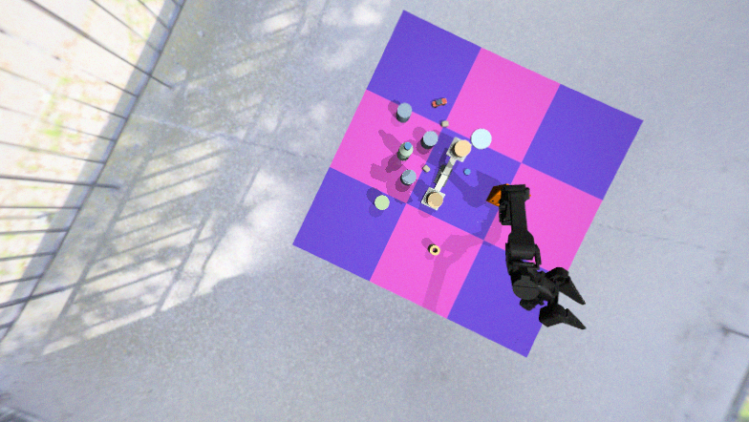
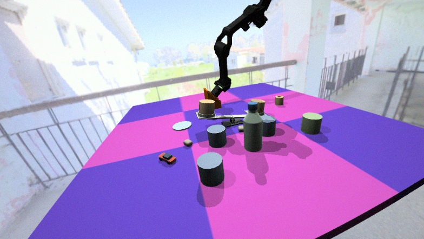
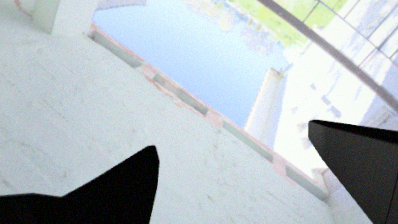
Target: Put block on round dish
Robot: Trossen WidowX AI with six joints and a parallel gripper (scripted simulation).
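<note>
My gripper tip is 400 mm short of the teal block, 200 mm to the left of it and 500 mm above it. Also, from my gripper tip: tan ring: 290 mm ahead, 20 mm to the left, 520 mm below; green cylinder: 620 mm ahead, 70 mm to the right, 510 mm below; tan cup: 390 mm ahead, 470 mm to the right, 430 mm below.
</note>
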